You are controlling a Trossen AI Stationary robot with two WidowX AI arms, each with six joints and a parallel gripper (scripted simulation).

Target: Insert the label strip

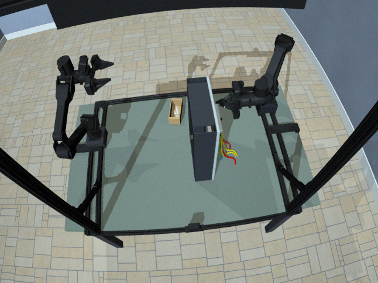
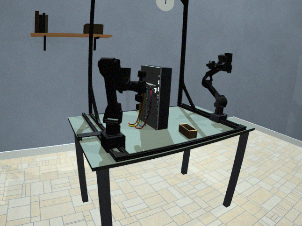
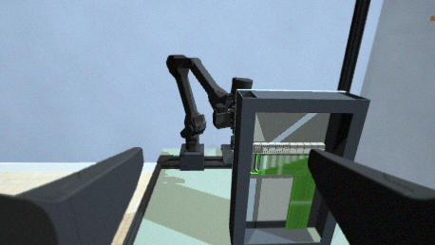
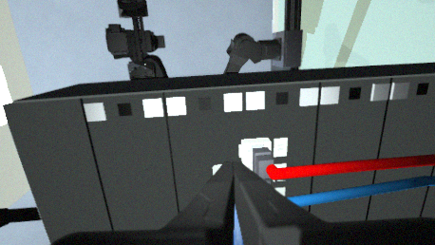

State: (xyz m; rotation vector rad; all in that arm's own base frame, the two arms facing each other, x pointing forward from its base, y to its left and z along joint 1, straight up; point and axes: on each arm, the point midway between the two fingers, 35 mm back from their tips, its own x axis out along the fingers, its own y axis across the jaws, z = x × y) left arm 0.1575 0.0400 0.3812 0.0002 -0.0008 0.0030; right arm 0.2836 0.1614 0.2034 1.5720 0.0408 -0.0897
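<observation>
Now: the blue-white label strip 4 cm behind my right hand and 3 cm to the left of it. From my right hand the other things lie so: box 20 cm ahead, 18 cm to the left, 27 cm below.
</observation>
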